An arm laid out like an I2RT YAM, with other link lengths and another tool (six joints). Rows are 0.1 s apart.
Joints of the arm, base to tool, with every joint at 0 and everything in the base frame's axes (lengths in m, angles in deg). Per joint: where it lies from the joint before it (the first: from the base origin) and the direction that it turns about. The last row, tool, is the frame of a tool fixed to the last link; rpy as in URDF.
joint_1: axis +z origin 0 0 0.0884
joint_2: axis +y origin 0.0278 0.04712 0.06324
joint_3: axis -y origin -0.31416 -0.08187 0
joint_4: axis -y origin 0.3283 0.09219 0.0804
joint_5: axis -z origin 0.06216 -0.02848 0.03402
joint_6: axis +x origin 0.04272 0 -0.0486
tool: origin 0.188 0.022 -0.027 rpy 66.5 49.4 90
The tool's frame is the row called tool.
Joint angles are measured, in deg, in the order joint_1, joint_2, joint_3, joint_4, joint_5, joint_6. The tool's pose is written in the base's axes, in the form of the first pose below.
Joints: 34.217 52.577 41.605 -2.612 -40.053 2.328
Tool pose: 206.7, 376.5, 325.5, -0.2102, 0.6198, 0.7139, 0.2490
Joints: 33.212 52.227 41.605 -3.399 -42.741 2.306
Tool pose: 200.8, 373.5, 326.7, -0.2139, 0.6165, 0.7201, 0.2356
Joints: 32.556 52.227 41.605 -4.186 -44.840 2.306
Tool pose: 195.7, 371.7, 325.6, -0.2154, 0.6158, 0.7247, 0.2219
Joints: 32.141 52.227 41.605 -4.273 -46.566 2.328
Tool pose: 191.5, 371.1, 326.7, -0.2193, 0.6119, 0.7295, 0.2128
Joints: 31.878 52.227 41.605 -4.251 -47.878 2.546
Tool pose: 188.0, 370.8, 328.0, -0.2215, 0.6086, 0.7337, 0.2053
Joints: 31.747 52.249 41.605 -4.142 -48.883 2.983
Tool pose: 184.9, 370.9, 329.3, -0.2219, 0.6059, 0.7378, 0.1985
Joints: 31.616 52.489 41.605 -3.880 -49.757 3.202
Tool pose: 183.2, 371.4, 329.6, -0.2230, 0.6036, 0.7408, 0.1929
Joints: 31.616 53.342 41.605 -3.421 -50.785 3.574
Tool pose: 181.9, 373.4, 327.2, -0.2224, 0.6027, 0.7443, 0.1826
